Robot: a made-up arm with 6 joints.
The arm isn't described. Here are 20 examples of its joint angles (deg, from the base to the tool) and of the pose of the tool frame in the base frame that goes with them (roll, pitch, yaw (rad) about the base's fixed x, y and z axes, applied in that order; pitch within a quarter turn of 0, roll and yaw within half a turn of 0; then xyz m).
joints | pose
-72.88 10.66 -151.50 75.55 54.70 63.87 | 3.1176 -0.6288 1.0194 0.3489 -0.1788 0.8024
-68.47 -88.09 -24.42 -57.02 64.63 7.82 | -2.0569 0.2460 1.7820 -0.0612 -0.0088 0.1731
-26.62 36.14 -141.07 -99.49 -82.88 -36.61 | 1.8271 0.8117 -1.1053 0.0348 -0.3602 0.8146
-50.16 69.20 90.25 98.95 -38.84 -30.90 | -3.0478 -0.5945 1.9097 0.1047 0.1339 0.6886
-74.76 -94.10 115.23 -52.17 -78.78 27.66 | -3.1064 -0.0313 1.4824 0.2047 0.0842 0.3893
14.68 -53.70 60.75 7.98 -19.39 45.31 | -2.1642 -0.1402 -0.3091 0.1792 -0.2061 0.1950
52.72 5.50 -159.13 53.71 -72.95 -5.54 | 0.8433 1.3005 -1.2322 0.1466 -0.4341 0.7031
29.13 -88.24 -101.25 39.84 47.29 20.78 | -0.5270 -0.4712 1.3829 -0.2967 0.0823 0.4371
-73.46 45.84 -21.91 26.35 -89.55 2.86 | -1.2186 -0.4034 1.0193 -0.2343 0.2467 0.6562
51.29 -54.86 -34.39 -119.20 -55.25 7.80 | -2.0237 0.0237 2.0719 0.0711 -0.0230 0.3227
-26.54 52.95 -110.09 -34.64 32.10 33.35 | 0.8298 -0.6540 1.2267 -0.1085 -0.0746 1.1074
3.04 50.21 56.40 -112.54 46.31 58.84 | 0.3970 -0.6831 -1.9567 0.3418 -0.1476 0.9445
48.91 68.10 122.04 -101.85 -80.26 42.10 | 0.5459 -0.4799 2.1322 -0.0584 -0.3507 0.9787
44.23 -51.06 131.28 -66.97 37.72 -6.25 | -2.9806 -0.1662 -2.3326 -0.2367 -0.0683 0.4489
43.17 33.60 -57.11 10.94 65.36 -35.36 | 1.3346 1.1422 1.0988 0.2504 0.1317 0.8543
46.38 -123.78 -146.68 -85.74 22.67 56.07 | 2.1416 1.2817 0.7487 0.4562 -0.2675 0.4363
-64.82 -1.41 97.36 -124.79 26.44 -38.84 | 1.5694 1.0176 -0.8512 0.0535 -0.3188 0.6845
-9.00 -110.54 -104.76 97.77 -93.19 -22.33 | 0.8008 0.1311 -1.2481 0.1332 -0.2280 0.6709
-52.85 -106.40 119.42 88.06 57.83 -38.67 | 0.4839 0.6337 -1.9588 0.2262 -0.2255 0.6019
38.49 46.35 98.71 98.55 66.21 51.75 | -1.7531 0.6812 -1.6334 0.0344 -0.0431 0.3201
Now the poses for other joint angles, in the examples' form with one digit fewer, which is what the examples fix.
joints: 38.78 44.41 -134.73 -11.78 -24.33 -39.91
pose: 0.816 1.209 -1.334 0.255 -0.448 0.796
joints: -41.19 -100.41 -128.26 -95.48 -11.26 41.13
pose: -2.842 1.042 -2.418 -0.120 0.195 0.326
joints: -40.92 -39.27 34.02 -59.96 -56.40 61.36
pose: -1.934 0.857 2.190 0.002 -0.182 0.278
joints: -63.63 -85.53 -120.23 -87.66 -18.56 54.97
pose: -2.903 0.824 -2.211 -0.278 0.110 0.327
